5 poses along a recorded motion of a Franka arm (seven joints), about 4.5 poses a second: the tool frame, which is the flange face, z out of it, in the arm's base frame.
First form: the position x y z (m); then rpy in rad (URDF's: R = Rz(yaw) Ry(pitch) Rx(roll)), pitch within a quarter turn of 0, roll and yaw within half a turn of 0.
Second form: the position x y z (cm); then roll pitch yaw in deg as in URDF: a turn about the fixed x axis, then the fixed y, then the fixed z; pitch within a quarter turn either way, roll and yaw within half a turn. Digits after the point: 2 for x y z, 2 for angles.
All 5 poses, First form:
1: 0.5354 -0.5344 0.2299 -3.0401 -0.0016 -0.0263
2: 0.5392 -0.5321 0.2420 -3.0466 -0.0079 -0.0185
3: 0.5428 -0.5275 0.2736 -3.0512 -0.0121 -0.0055
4: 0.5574 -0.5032 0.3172 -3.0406 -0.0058 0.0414
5: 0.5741 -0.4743 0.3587 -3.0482 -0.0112 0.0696
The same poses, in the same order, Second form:
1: 53.54 -53.44 22.99 -174.18 -0.09 -1.51
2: 53.92 -53.21 24.20 -174.56 -0.45 -1.06
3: 54.28 -52.75 27.36 -174.82 -0.69 -0.32
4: 55.74 -50.32 31.72 -174.21 -0.33 2.37
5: 57.41 -47.43 35.87 -174.65 -0.64 3.99
